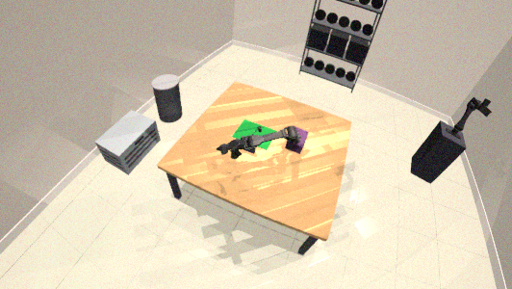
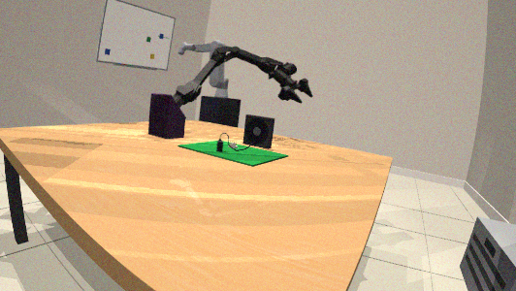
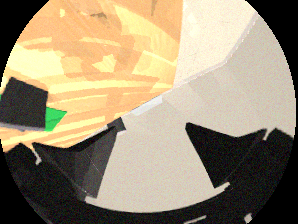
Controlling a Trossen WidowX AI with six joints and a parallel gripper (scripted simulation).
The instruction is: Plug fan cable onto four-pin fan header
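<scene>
Right now my gripper tip is 20 mm past the dark fan plug, 500 mm to the left of it and 190 mm above it. The rest, counted from my gripper tip: green board: 10 mm behind, 440 mm to the right, 230 mm below; then black square fan: 60 mm behind, 260 mm to the right, 160 mm below.
</scene>
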